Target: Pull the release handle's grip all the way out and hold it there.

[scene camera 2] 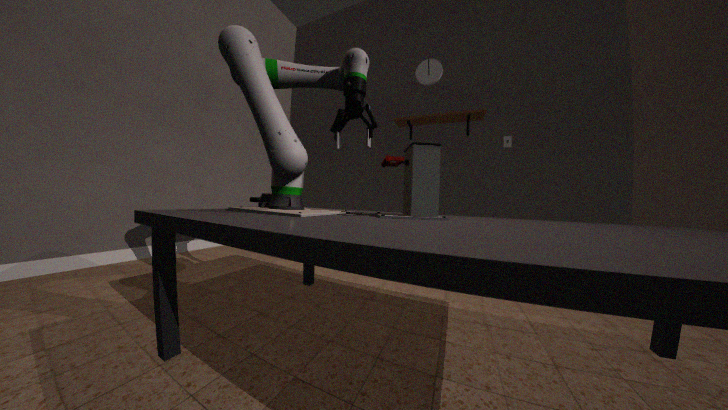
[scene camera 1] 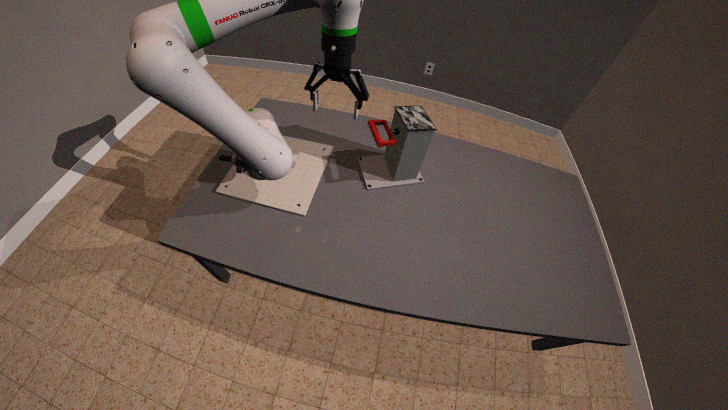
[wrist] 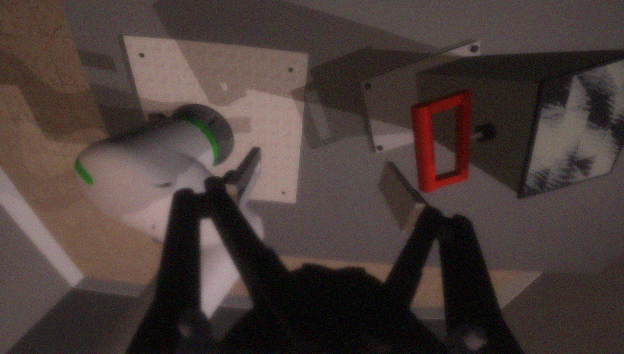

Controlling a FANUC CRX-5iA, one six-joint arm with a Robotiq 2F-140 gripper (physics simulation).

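A bolted base plate (wrist: 388,97) is visible, together with the gripper (scene camera 1: 335,112). The gripper appears in scene camera 2 (scene camera 2: 352,147) as well, and in the wrist view (wrist: 322,167).
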